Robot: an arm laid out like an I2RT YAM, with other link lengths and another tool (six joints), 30 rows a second.
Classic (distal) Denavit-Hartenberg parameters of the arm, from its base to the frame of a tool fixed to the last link. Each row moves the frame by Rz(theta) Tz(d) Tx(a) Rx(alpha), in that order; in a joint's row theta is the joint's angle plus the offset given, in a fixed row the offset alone. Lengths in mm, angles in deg.
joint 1: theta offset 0, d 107.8, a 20.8, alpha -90
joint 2: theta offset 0, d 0, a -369.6, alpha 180
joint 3: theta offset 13.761, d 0, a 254.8, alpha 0
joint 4: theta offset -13.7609, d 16, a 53.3, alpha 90
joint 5: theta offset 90, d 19.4, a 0, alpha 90
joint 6: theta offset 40.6, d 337.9, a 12.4, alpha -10
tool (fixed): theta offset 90, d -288.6, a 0, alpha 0
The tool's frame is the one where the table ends.
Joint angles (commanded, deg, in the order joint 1, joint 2, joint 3, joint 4, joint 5, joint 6), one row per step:
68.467 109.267 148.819 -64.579 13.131 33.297
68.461 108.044 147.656 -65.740 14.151 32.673
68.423 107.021 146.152 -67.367 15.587 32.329
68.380 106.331 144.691 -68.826 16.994 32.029
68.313 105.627 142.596 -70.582 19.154 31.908
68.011 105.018 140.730 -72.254 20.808 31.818
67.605 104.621 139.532 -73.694 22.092 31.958
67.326 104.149 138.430 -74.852 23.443 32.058
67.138 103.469 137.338 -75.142 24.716 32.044
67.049 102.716 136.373 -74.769 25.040 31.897
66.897 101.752 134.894 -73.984 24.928 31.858
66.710 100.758 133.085 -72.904 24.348 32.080
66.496 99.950 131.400 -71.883 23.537 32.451
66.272 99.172 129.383 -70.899 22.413 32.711
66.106 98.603 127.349 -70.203 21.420 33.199
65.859 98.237 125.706 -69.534 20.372 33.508
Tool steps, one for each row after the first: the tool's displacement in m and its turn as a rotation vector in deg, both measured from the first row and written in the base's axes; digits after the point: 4 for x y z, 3 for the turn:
-0.0028 -0.0091 0.0022 -1.523 -0.460 -0.664
-0.0047 -0.0170 0.0012 -3.920 -0.537 -1.819
-0.0055 -0.0222 -0.0014 -6.423 -0.561 -2.937
-0.0057 -0.0275 -0.0062 -9.851 -0.527 -4.756
-0.0049 -0.0328 -0.0107 -12.991 -0.365 -6.335
-0.0036 -0.0379 -0.0138 -15.292 -0.126 -7.806
-0.0032 -0.0430 -0.0156 -17.209 -0.133 -9.188
-0.0036 -0.0484 -0.0154 -18.151 -0.539 -10.400
-0.0046 -0.0525 -0.0145 -18.155 -0.827 -10.694
-0.0055 -0.0567 -0.0145 -17.899 -0.852 -10.748
-0.0061 -0.0600 -0.0161 -17.394 -0.477 -10.575
-0.0062 -0.0621 -0.0187 -16.867 0.146 -10.302
-0.0059 -0.0632 -0.0230 -16.722 0.985 -9.697
-0.0054 -0.0631 -0.0290 -16.955 2.067 -9.248
-0.0042 -0.0624 -0.0345 -17.127 3.036 -8.757

